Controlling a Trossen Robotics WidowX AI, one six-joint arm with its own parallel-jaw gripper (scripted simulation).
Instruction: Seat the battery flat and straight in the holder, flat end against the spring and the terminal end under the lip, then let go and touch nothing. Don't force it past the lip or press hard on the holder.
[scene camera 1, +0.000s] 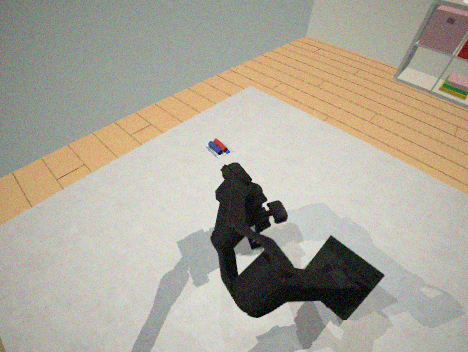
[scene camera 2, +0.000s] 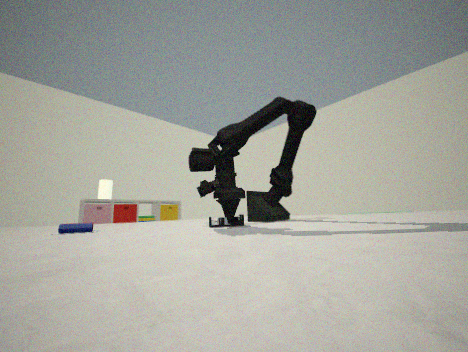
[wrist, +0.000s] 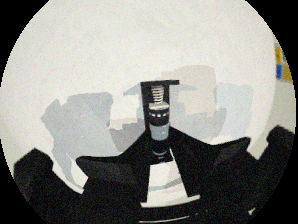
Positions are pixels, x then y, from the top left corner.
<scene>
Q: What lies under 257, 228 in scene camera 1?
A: The gripper.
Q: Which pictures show the gripper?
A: Scene camera 1, scene camera 2 and the wrist view: all of them.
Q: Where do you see the gripper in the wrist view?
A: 158, 129
</scene>
